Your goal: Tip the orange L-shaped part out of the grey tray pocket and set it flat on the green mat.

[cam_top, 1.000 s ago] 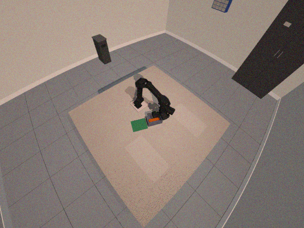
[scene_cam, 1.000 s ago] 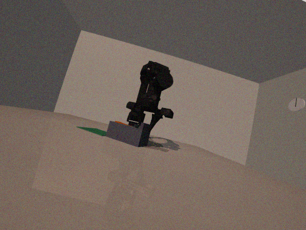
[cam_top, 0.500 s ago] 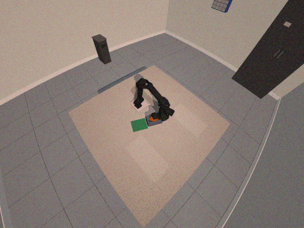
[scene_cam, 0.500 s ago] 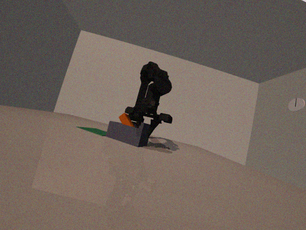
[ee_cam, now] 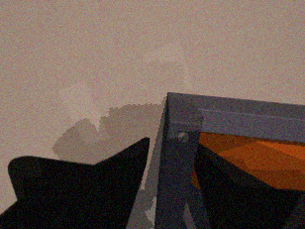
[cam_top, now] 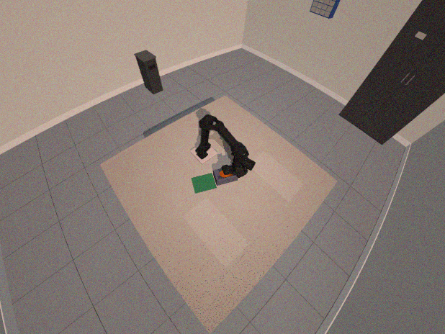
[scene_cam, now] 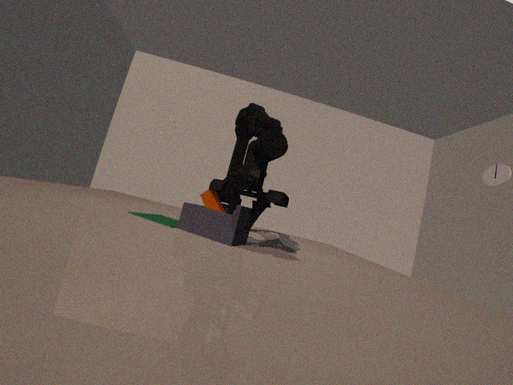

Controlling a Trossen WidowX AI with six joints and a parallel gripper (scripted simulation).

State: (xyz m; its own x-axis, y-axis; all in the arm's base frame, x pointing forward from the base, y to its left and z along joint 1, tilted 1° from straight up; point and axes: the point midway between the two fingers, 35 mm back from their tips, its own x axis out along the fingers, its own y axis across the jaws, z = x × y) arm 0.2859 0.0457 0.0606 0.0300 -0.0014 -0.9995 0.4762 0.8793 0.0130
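Right now my gripper tip is 30 mm past the orange l-shaped part, 50 mm to the left of it and 10 mm below it. From my gripper tip the other things lie so: green mat (110 mm behind, 190 mm to the right, 50 mm below).
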